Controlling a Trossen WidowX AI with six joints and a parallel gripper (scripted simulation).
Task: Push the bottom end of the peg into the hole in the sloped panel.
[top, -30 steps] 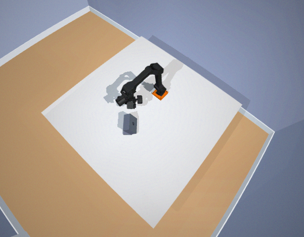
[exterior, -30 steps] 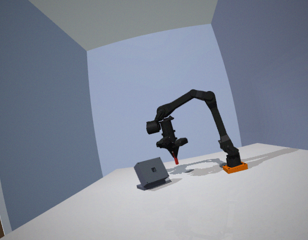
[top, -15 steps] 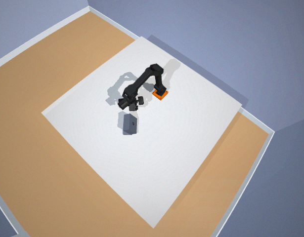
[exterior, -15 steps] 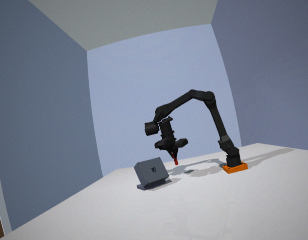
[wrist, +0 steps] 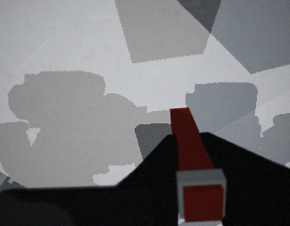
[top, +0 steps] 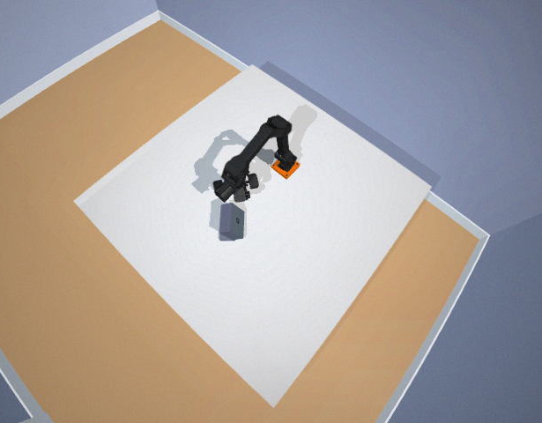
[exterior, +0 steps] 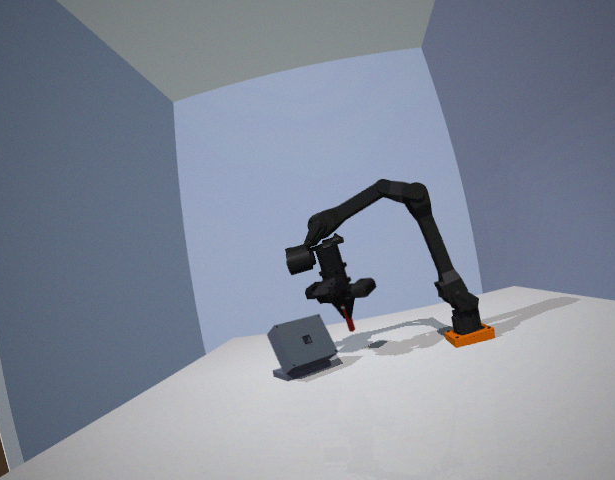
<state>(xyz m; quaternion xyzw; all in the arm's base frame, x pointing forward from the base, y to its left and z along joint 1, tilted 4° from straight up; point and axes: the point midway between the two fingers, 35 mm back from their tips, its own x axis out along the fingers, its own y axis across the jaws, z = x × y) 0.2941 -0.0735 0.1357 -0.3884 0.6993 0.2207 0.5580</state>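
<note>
Now: the grey sloped panel 12 cm ahead of my gripper tip, 8 cm to the left of it and 3 cm below it. The rest, counted from my gripper tip: red square peg: 2 cm above.
</note>
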